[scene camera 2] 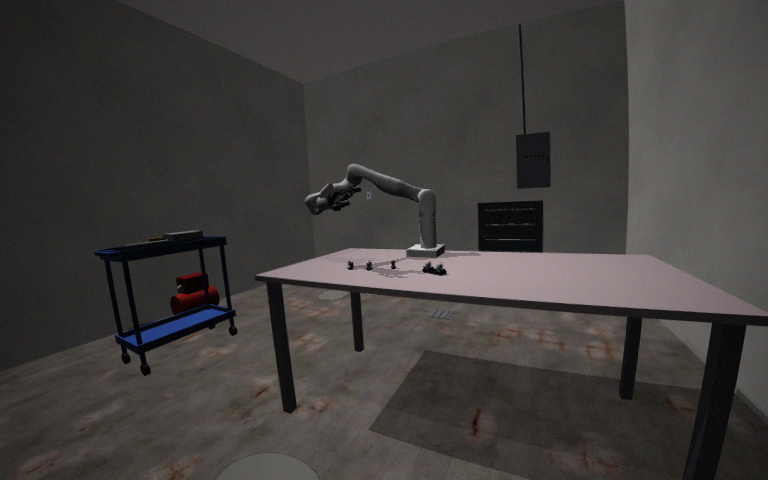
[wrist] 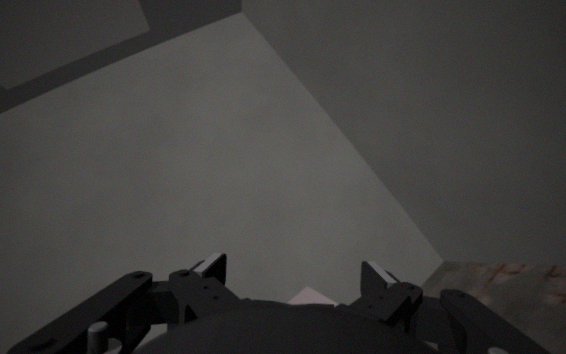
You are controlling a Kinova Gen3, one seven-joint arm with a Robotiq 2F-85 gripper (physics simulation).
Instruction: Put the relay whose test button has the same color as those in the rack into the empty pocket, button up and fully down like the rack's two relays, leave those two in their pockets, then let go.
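Places are measured from the arm's base along level axes (x right, y ahead, z up), in millimetres.
Pixels of known places: gripper, fingertip midpoint: (scene camera 2: 354, 195) (wrist: 292, 273); arm's base, link origin: (scene camera 2: 428, 246).
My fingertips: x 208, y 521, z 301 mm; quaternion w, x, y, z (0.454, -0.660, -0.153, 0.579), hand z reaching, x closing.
Observation:
Ahead of a thing's pixels: the offset from my fingertips to its middle. "spot": to the spot under its first point. Level surfaces: height alone.
My gripper (scene camera 2: 350, 199) (wrist: 292, 273) is open and empty, high above the left part of the table and pointing sideways toward a wall. In the scene view three small dark relays, a left one @(dx +89, dy -96, dz -322 mm) (scene camera 2: 350, 264), a middle one @(dx -6, dy -98, dz -322 mm) (scene camera 2: 369, 265) and a right one @(dx -112, dy -138, dz -322 mm) (scene camera 2: 393, 264), stand apart on the table. To their right is the small dark rack @(spot: dx -328, dy -47, dz -326 mm) (scene camera 2: 434, 271) with two relays, one @(dx -286, dy -91, dz -318 mm) (scene camera 2: 427, 265) and another @(dx -341, dy -58, dz -318 mm) (scene camera 2: 439, 267). The test button colors and the empty pocket are too small to tell. The wrist view does not show the relays or the rack.
The pinkish table @(dz -344 mm) (scene camera 2: 538, 280) bears the arm's base (scene camera 2: 425, 250) at its back edge. A blue cart (scene camera 2: 175, 330) stands on the floor to the left, with a red machine (scene camera 2: 195, 298) by it. A dark shelf unit (scene camera 2: 481, 226) and a grey wall box (scene camera 2: 532, 169) are behind the table.

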